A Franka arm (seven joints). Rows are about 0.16 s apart.
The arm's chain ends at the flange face. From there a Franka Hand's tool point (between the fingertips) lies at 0.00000 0.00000 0.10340 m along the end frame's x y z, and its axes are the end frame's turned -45 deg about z.
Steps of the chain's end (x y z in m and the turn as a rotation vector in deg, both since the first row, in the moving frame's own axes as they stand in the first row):
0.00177, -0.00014, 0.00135, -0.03, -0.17, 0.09
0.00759, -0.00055, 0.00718, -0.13, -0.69, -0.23
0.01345, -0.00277, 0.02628, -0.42, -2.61, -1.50
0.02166, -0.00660, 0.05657, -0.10, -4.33, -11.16
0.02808, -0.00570, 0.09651, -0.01, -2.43, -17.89
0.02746, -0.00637, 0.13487, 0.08, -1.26, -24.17
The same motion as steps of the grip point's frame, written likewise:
0.00110, 0.00097, 0.00135, 0.10, -0.14, 0.09
0.00471, 0.00427, 0.00717, 0.40, -0.58, -0.23
0.00757, 0.00481, 0.02617, 1.55, -2.14, -1.50
0.01385, 0.00584, 0.05628, 2.99, -3.13, -11.16
0.02035, 0.01327, 0.09642, 1.71, -1.73, -17.89
0.02210, 0.01357, 0.13485, 0.95, -0.83, -24.17

